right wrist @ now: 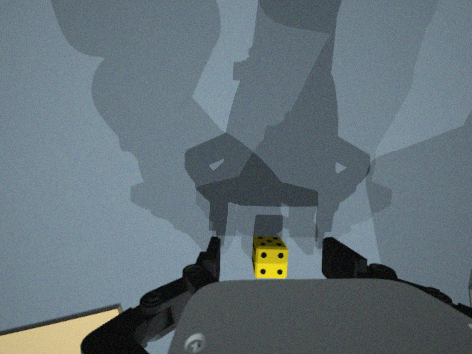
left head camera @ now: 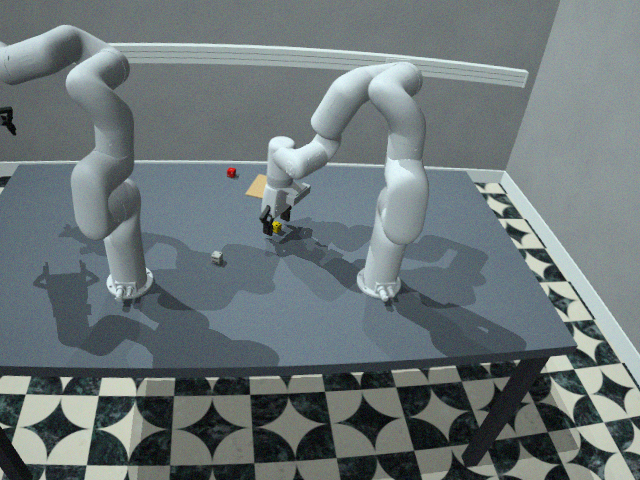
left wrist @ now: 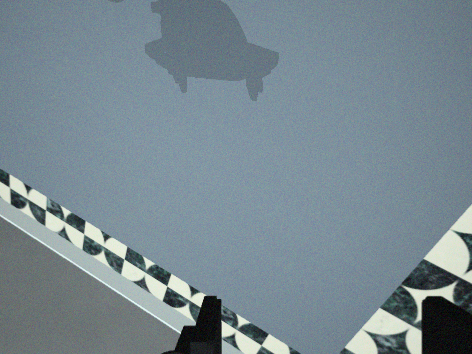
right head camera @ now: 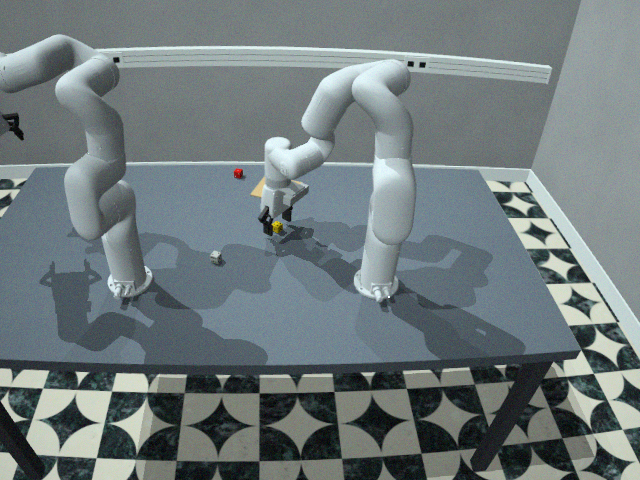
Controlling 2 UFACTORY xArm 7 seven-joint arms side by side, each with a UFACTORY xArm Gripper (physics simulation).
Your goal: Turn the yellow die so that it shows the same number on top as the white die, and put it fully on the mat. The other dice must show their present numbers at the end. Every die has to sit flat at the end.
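Places are measured from the left arm's base along level axes (x ahead, y left, z up), in millimetres.
Pixels of known places: left gripper, between the fingertips: [left head camera: 0,140] [left wrist: 320,330] [right head camera: 9,144]; right gripper, between the fingertips: [right wrist: 271,254] [left head camera: 276,226] [right head camera: 277,227]; left arm's base, origin of its link: [left head camera: 130,282] [right head camera: 130,281]; right arm's base, origin of its link: [left head camera: 378,283] [right head camera: 375,283].
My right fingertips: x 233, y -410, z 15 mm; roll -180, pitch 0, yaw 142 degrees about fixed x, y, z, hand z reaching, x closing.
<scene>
For each thing: its top centre in the pictures, then the offset to it from my right fingertips. Level surfaces: height alone.
- yellow die, centre of its top: [right wrist: 271,263] [left head camera: 276,223] [right head camera: 277,223] dx +3, dy +1, dz +10 mm
- white die, centre of its top: [left head camera: 217,253] [right head camera: 215,253] dx -141, dy +176, dz +10 mm
- red die, centre of its top: [left head camera: 231,169] [right head camera: 238,170] dx +320, dy +142, dz +10 mm
- tan mat, centre of its top: [left head camera: 271,188] [right head camera: 276,188] dx +236, dy +4, dz -11 mm
- table, height of its surface: dz -15 mm
The yellow die [left head camera: 277,226] [right head camera: 277,227] [right wrist: 271,262] sits flat on the table, four pips on top and five on one side in the right wrist view. My right gripper [left head camera: 277,225] [right head camera: 277,226] [right wrist: 271,254] points down around it, open, with a gap on each side. The white die [left head camera: 217,257] [right head camera: 216,257] lies nearer the front; its top number is too small to read. The red die [left head camera: 231,172] [right head camera: 238,173] is at the back. The tan mat [left head camera: 254,188] [right head camera: 256,189] [right wrist: 65,330] is partly hidden behind my right arm. My left gripper [left wrist: 320,330] is open, high at the far left.
The left arm's base [left head camera: 129,283] [right head camera: 129,282] stands left of the white die. The right arm's base [left head camera: 378,285] [right head camera: 376,285] stands to the right of the dice. Arm shadows cross the table [left head camera: 320,330] [right head camera: 310,330] [left wrist: 300,175]. A table corner shows in the left wrist view.
</scene>
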